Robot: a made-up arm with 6 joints. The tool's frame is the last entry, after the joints. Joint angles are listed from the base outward.
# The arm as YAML. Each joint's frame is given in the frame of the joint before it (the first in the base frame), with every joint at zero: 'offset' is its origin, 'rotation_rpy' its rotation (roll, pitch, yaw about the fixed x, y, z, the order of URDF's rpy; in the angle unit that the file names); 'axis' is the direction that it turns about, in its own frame. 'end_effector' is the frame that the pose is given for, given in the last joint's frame.
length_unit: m
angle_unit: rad
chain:
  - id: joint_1
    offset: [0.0, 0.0, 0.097]
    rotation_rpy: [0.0, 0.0, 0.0]
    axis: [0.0, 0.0, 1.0]
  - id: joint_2
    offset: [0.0, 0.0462, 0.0]
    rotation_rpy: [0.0, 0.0, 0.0]
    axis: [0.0, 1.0, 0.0]
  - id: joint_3
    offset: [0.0, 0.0, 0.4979]
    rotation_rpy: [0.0, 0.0, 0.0]
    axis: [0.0, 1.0, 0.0]
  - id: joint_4
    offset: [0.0, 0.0, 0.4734]
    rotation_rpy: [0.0, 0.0, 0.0]
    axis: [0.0, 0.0, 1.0]
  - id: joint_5
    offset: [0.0, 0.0, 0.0]
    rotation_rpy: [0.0, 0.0, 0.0]
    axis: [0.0, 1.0, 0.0]
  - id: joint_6
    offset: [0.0, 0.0, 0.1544]
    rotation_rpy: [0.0, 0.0, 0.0]
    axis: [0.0, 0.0, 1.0]
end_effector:
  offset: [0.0, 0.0, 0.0]
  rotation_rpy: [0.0, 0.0, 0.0]
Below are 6 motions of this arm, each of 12 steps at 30 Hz.
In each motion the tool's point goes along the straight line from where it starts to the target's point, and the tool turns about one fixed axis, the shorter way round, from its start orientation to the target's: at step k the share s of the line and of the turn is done. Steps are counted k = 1, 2, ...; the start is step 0. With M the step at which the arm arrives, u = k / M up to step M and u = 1 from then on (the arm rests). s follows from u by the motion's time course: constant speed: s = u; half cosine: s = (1 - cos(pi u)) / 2; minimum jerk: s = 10 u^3 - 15 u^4 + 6 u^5.
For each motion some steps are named. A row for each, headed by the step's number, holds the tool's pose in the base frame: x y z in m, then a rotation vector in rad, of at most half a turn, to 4 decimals.
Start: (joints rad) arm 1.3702 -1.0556 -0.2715 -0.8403 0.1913 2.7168
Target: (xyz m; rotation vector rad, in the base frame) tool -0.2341 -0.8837 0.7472 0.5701 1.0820 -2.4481
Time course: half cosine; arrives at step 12
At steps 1, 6, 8, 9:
1: -0.2302 -1.0073 0.5161 0.2642 1.6551 -2.4438
6: -0.2321 -0.9466 0.6297 0.4220 1.3733 -2.4617
8: -0.2331 -0.9151 0.6884 0.4980 1.2274 -2.4588
9: -0.2335 -0.9021 0.7128 0.5283 1.1671 -2.4553

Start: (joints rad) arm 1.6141 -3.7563 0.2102 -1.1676 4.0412 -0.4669
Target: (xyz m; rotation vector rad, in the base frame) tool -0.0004 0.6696 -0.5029 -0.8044 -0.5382 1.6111
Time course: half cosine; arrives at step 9
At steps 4, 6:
4: -0.1046 0.5537 -0.5822 -0.8375 -0.4949 1.8408
6: -0.0448 0.6202 -0.5367 -0.8192 -0.5207 1.7089

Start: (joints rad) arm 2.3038 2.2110 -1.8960 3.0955 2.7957 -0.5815
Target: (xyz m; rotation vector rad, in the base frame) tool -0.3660 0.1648 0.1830 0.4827 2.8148 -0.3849
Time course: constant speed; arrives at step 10
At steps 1, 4, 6, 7, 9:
1: -0.3409 0.2890 0.1333 0.4010 2.5780 -0.5596
4: -0.3492 0.2476 0.1499 0.4279 2.6582 -0.5043
6: -0.3548 0.2200 0.1609 0.4460 2.7110 -0.4659
7: -0.3576 0.2062 0.1664 0.4551 2.7371 -0.4461
9: -0.3632 0.1786 0.1775 0.4735 2.7891 -0.4057

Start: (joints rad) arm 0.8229 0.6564 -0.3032 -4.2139 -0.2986 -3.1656
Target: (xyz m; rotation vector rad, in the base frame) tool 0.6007 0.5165 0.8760 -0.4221 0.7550 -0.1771
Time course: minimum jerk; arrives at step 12
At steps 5, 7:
5: 0.4447 0.4400 1.0005 -0.3137 0.5881 -0.2667
7: 0.5179 0.4759 0.9421 -0.3647 0.6667 -0.2251

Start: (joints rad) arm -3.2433 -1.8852 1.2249 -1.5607 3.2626 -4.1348
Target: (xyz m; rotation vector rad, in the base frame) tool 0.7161 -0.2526 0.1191 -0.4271 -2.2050 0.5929
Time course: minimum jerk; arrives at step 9
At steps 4, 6, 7, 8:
4: 0.6822 -0.1802 0.1653 -0.6345 -2.3189 0.4480
6: 0.7043 -0.2274 0.1352 -0.4986 -2.2466 0.5440
7: 0.7118 -0.2434 0.1250 -0.4530 -2.2204 0.5753
8: 0.7155 -0.2512 0.1200 -0.4310 -2.2073 0.5903

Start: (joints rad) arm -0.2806 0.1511 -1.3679 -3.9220 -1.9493 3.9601
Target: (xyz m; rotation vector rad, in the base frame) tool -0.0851 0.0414 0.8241 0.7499 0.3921 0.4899
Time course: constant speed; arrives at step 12
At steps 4, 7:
4: -0.2180 0.0305 0.8275 0.9541 0.2507 0.4953
7: -0.1682 0.0346 0.8262 0.8780 0.3045 0.4938

